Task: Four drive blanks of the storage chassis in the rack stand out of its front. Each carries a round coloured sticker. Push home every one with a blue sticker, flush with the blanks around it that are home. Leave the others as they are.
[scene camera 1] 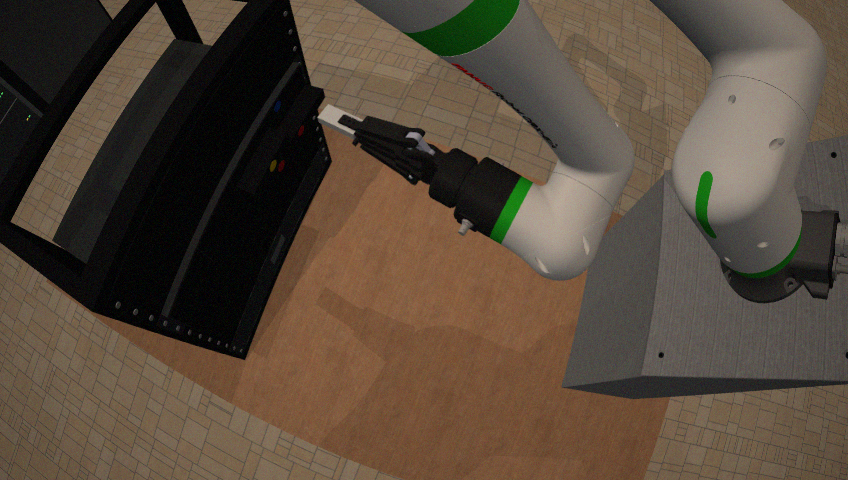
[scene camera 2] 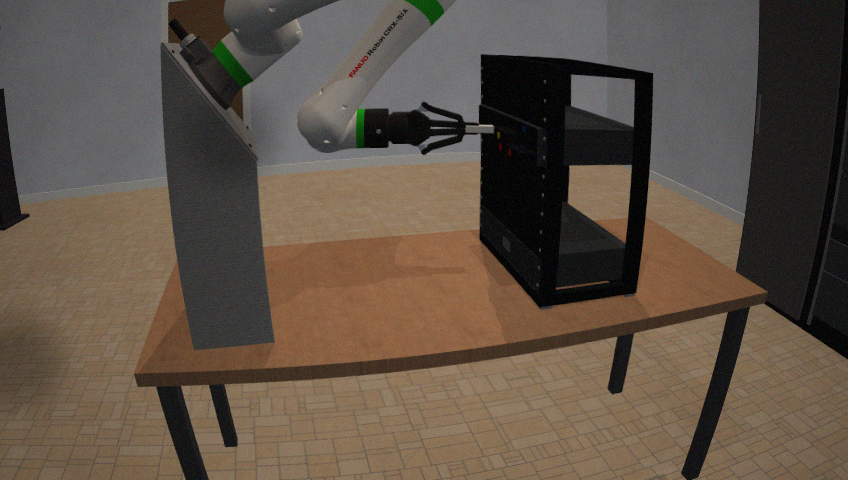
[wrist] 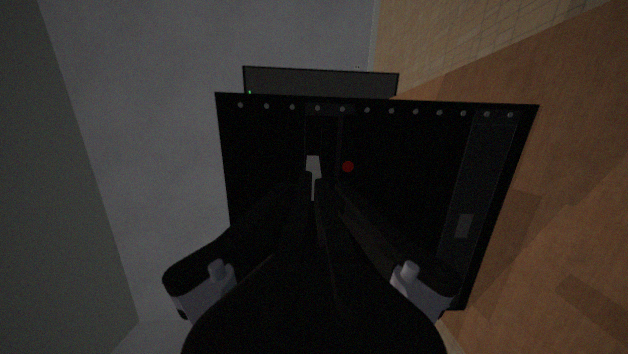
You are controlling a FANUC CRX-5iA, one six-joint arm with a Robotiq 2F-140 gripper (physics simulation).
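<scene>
My gripper (scene camera 1: pixel 338 120) (scene camera 2: pixel 480 128) (wrist: pixel 312 165) is shut and empty, its pale fingertips pointing at the rack and standing a little in front of the storage chassis (scene camera 1: pixel 312 99) (scene camera 2: pixel 541 145). A blue sticker (scene camera 1: pixel 277 106) (scene camera 2: pixel 524 129) is on the chassis's upper part. A yellow sticker (scene camera 1: pixel 273 165) (scene camera 2: pixel 498 135) and a red sticker (scene camera 1: pixel 281 166) (scene camera 2: pixel 500 146) sit close together. Another red sticker (scene camera 1: pixel 301 130) (scene camera 2: pixel 509 152) lies lower than the blue one. One red sticker (wrist: pixel 348 166) shows in the wrist view, right of the fingertips. The dark blanks' depths are hard to tell.
The black rack (scene camera 2: pixel 642 178) stands on the wooden table (scene camera 1: pixel 476 386) (scene camera 2: pixel 386 309). A low unit with a pale label (scene camera 1: pixel 277 248) (scene camera 2: pixel 506 242) (wrist: pixel 464 226) fills its bottom. The arm's grey pedestal (scene camera 1: pixel 618 285) (scene camera 2: pixel 220 237) stands opposite the rack.
</scene>
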